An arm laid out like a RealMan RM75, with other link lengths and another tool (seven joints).
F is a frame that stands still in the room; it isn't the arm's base.
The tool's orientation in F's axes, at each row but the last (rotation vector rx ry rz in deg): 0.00 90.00 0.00; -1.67 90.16 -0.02; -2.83 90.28 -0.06; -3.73 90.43 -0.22; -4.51 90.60 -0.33; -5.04 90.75 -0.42; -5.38 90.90 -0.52; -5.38 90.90 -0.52; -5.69 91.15 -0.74; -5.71 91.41 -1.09
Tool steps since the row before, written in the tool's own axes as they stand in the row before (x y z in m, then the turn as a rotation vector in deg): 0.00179 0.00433 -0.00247 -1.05 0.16 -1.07; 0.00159 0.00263 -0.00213 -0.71 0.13 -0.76; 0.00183 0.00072 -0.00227 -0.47 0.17 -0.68; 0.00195 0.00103 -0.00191 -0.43 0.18 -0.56; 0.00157 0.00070 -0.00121 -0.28 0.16 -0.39; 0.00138 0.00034 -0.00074 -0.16 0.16 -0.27; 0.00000 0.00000 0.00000 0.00 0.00 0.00; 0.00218 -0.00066 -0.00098 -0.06 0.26 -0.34; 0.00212 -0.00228 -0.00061 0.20 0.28 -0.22; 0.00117 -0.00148 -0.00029 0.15 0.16 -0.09
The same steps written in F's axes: -0.00247 0.00433 -0.00179 -1.07 0.16 1.05; -0.00218 0.00256 -0.00163 -0.76 0.13 0.71; -0.00230 0.00059 -0.00184 -0.68 0.16 0.47; -0.00196 0.00087 -0.00198 -0.56 0.18 0.43; -0.00126 0.00056 -0.00159 -0.39 0.16 0.28; -0.00077 0.00022 -0.00139 -0.28 0.16 0.15; 0.00000 0.00000 0.00000 0.00 0.00 0.00; -0.00098 -0.00085 -0.00211 -0.35 0.24 0.05; -0.00052 -0.00246 -0.00194 -0.24 0.25 -0.21; -0.00024 -0.00158 -0.00105 -0.10 0.14 -0.16
